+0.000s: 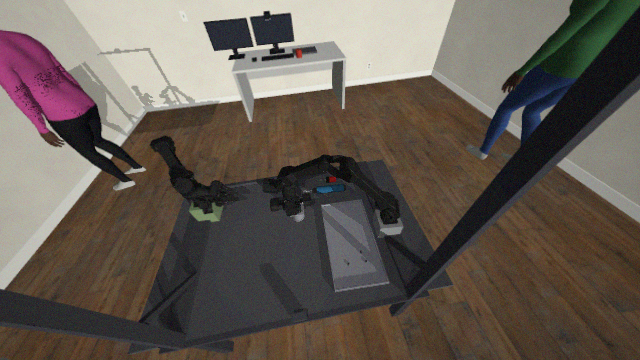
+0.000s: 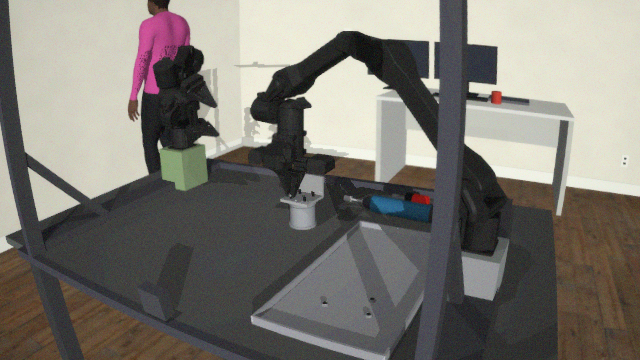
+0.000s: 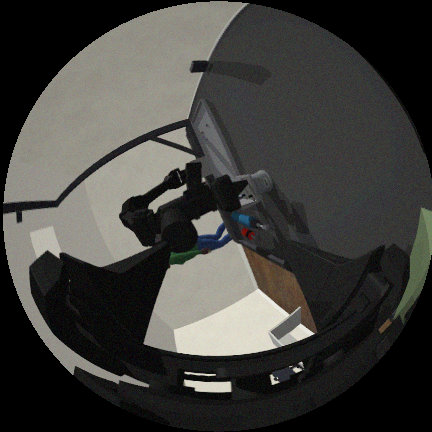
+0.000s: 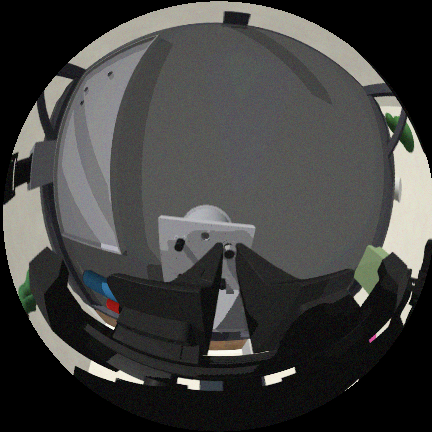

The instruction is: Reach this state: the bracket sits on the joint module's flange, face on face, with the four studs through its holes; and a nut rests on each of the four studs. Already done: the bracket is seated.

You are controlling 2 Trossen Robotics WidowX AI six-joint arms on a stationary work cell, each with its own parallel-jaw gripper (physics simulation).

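Frame: origin at the left arm's base, x ahead, y left, z up, level; centimetres.
Where they show: left gripper, between the fingertips: (image 1: 238, 196) (image 2: 217, 121) (image 3: 229, 248); right gripper, between the fingertips: (image 2: 290, 196) (image 3: 245, 181) (image 4: 228, 248); left arm's base, origin of its link: (image 2: 182, 146); right arm's base, origin of its link: (image 1: 388, 217) (image 2: 477, 245).
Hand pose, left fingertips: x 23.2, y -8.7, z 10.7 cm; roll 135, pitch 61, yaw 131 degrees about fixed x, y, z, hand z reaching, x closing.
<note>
Things, the pixels of their top centre, and the offset from my left fingertips.
- pale joint module, centre of its top: (image 4: 201, 269) (image 2: 302, 193) (image 3: 242, 189) (image 1: 296, 208) dx +23.4, dy +0.9, dz -14.7 cm
- small nut, centre of its top: (image 4: 228, 254) dx +21.5, dy -0.8, dz -14.5 cm
- tray, centre of its top: (image 2: 370, 272) (image 4: 76, 126) (image 3: 212, 150) (image 1: 350, 237) dx +47.2, dy -15.1, dz -20.5 cm
- blue tool, centre of its top: (image 2: 389, 198) (image 3: 243, 222) (image 1: 324, 187) dx +38.5, dy +15.5, dz -18.0 cm
- red object, centre of its top: (image 2: 410, 193) (image 4: 122, 314) (image 3: 246, 236) (image 1: 327, 177) dx +41.3, dy +23.0, dz -18.7 cm
- green block, centre of its top: (image 2: 182, 146) (image 4: 384, 277) (image 1: 202, 201) dx -23.2, dy +8.7, dz -10.7 cm
- light block, centre of its top: (image 2: 477, 245) (image 1: 388, 217) (image 3: 191, 171) dx +65.3, dy -11.2, dz -13.1 cm
The grey bracket (image 2: 315, 185) (image 4: 170, 225) sits on top of the pale joint module (image 2: 302, 217) (image 4: 207, 212) (image 1: 299, 216), with dark studs (image 2: 312, 193) (image 4: 179, 244) standing up through its plate. My right gripper (image 2: 292, 194) (image 4: 228, 248) points down at a corner of the plate, shut on a small nut (image 4: 229, 251) at or just over a stud; whether the nut rests on it cannot be told. Three nuts (image 2: 324, 303) (image 2: 372, 299) (image 2: 368, 314) lie in the tray (image 2: 320, 270) (image 4: 100, 135). My left gripper (image 2: 216, 120) (image 3: 229, 248) is open and empty, well away from the bracket.
A blue tool (image 2: 400, 208) (image 1: 330, 189) and a red object (image 2: 420, 199) (image 1: 330, 179) lie behind the tray. The left arm stands on a green block (image 2: 192, 167), the right on a light block (image 2: 482, 275). Dark frame posts (image 2: 452, 150) rise at the table edges.
</note>
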